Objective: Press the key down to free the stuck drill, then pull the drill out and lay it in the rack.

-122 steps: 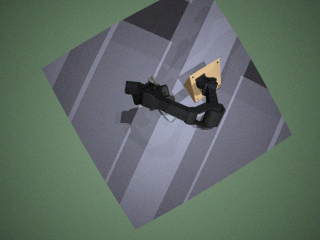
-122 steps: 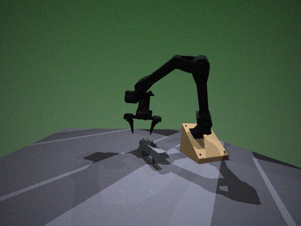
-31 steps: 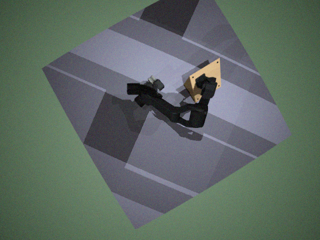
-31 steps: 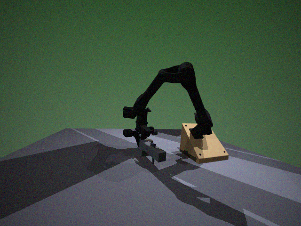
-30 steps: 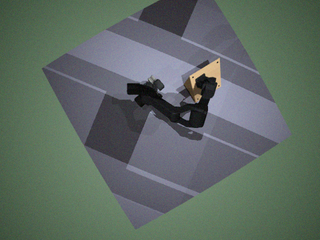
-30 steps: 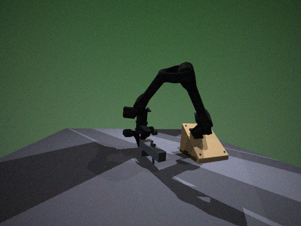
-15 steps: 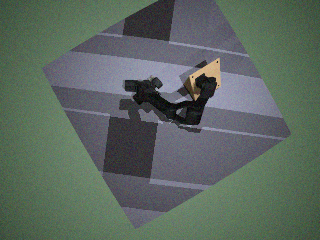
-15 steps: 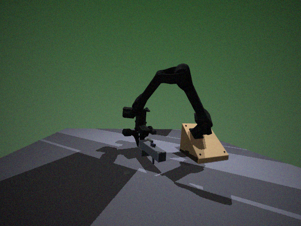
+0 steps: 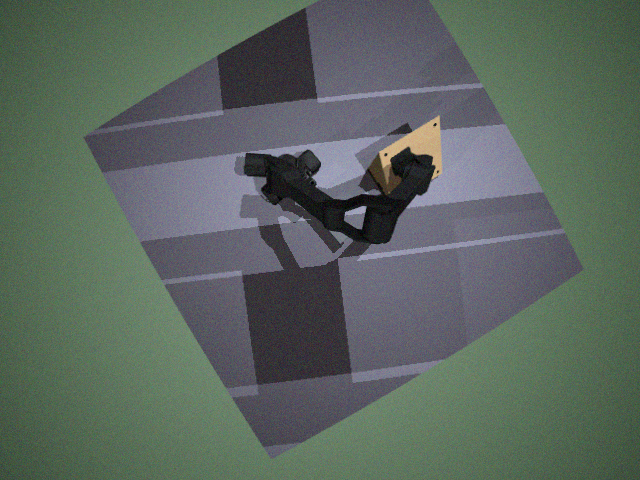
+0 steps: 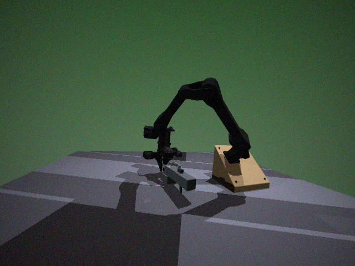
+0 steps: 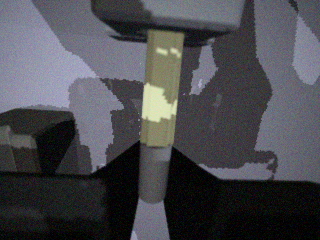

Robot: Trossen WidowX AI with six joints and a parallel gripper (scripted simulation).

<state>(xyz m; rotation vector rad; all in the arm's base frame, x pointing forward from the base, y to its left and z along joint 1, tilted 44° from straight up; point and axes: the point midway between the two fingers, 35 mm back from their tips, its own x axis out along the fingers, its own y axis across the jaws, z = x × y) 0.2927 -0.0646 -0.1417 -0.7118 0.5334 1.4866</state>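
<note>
The drill is 10 mm behind my gripper tip, 50 mm to the left of it and 40 mm above it. The rest, counted from my gripper tip: dark key (20 mm behind, 170 mm to the left, 40 mm above); grey-olive block (70 mm behind, 30 mm to the right, 10 mm above); dark block (20 mm behind, 150 mm to the left, 30 mm above).
</note>
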